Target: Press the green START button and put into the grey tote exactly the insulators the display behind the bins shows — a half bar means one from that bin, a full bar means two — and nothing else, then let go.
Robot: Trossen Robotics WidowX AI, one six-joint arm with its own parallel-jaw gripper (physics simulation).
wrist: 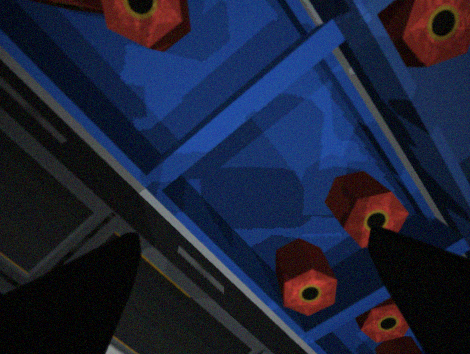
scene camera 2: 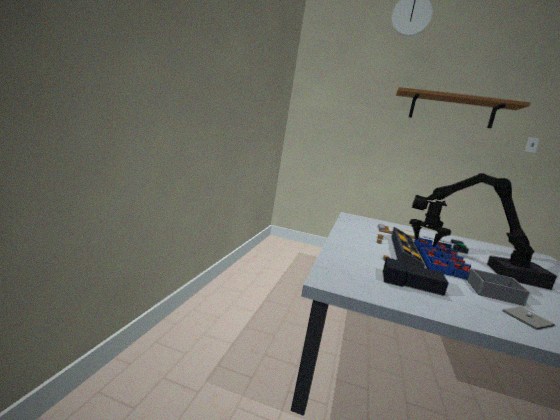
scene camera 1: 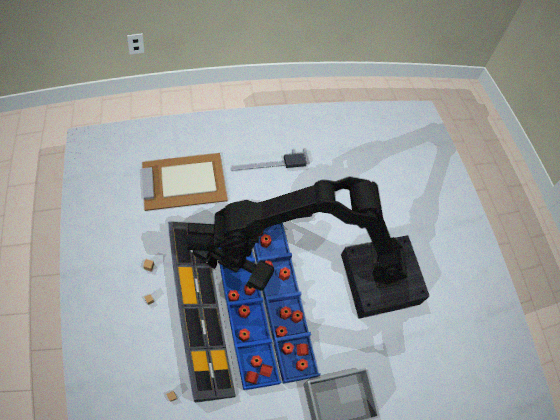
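Note:
My open, empty gripper (scene camera 1: 234, 274) (scene camera 2: 426, 243) (wrist: 254, 235) hangs over the second-row bin beside the display (scene camera 1: 204, 325) (scene camera 2: 410, 250). In the wrist view its left fingertip overlaps the display's edge; its right overlaps a red insulator (scene camera 1: 249, 288) (wrist: 382, 215). Another insulator (scene camera 1: 233, 295) (wrist: 310, 292) stands beside that one. The display's second row has a full left bar and dark right, the third is dark, the fourth has two half bars; the arm partly covers the first. No insulator shows in the visible part of the grey tote (scene camera 1: 337, 378) (scene camera 2: 500, 295). No START button is identifiable.
The other blue bins (scene camera 1: 298, 296) hold more red insulators. A clipboard (scene camera 1: 151, 204) and a caliper (scene camera 1: 295, 160) lie beyond them. Wooden cubes (scene camera 1: 148, 265) lie behind the display. A black block (scene camera 2: 415, 276) and a flat tan plate (scene camera 2: 525, 317) lie near the table's front edge.

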